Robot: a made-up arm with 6 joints.
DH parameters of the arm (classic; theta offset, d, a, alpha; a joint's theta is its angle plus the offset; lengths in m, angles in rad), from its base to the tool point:
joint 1: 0 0.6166 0.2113 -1.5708
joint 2: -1.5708 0 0.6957 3.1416
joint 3: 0 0 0.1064 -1.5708
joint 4: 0 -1.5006 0 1.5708
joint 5: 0 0 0 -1.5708
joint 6: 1.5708 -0.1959 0 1.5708
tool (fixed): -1.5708 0 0 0
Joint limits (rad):
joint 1: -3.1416..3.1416
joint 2: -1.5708..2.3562
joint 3: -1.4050..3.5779
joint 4: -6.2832..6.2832
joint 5: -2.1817..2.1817
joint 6: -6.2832..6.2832
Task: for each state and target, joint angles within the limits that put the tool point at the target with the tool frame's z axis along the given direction. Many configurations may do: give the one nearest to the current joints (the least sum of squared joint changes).
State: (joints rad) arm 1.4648 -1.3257 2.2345 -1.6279 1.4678 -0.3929
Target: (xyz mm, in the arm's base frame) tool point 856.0 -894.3 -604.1 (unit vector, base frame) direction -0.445 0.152 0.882
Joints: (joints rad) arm 2.1818 -1.5304 2.5862 -1.6659 1.8387 -0.2077
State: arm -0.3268 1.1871 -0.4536 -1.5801 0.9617 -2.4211
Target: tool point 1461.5 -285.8 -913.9 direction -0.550 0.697 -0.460
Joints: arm -0.1414 1.4992 0.2187 -1.5859 0.4036 -2.2833
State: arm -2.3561 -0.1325 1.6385 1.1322 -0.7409 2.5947
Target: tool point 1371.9 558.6 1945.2 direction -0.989 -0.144 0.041
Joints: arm -2.8672 -0.4026 2.2669 1.1312 -1.2116 2.7456
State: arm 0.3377 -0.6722 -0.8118 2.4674 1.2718 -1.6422
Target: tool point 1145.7 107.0 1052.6 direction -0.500 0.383 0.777
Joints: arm -0.0572 -0.9240 -0.9230 2.0572 1.6679 -1.0208
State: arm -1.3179 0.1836 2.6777 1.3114 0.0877 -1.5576
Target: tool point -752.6 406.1 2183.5 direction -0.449 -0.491 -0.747
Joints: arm -0.6373 0.4481 2.9399 1.3095 -0.6965 -2.2382
